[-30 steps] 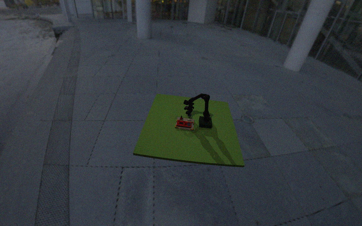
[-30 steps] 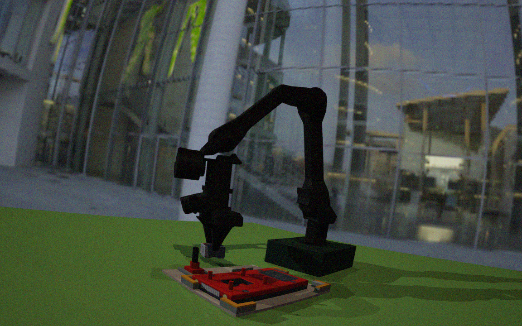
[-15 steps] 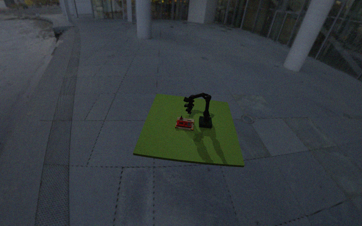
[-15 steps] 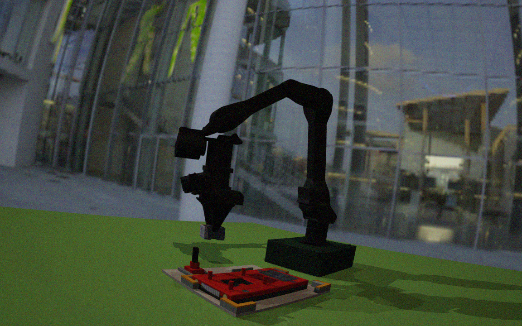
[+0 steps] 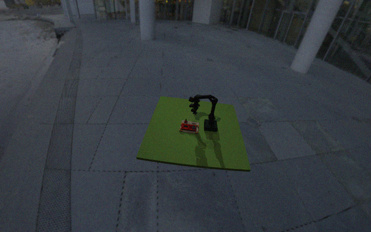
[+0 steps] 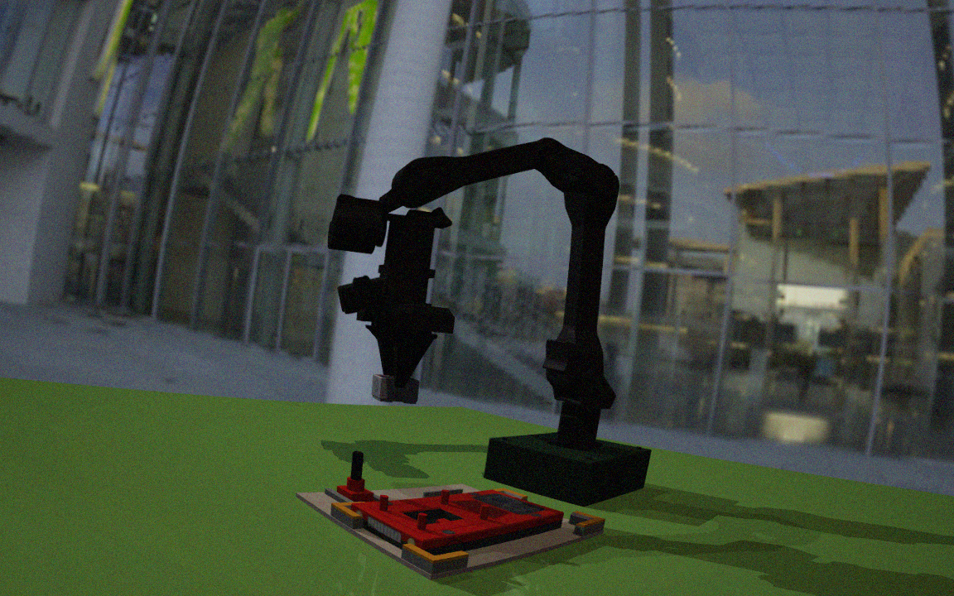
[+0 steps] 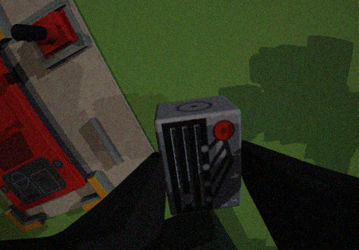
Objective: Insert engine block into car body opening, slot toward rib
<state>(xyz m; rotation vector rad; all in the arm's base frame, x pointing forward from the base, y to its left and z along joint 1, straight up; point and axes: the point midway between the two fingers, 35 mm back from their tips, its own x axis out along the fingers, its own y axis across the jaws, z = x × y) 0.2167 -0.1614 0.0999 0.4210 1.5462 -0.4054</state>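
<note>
The grey baseplate is 170 mm to the left of my gripper tip, 110 mm below it and 90 mm ahead of it. The rest, counted from my gripper tip: engine block: 10 mm below.
</note>
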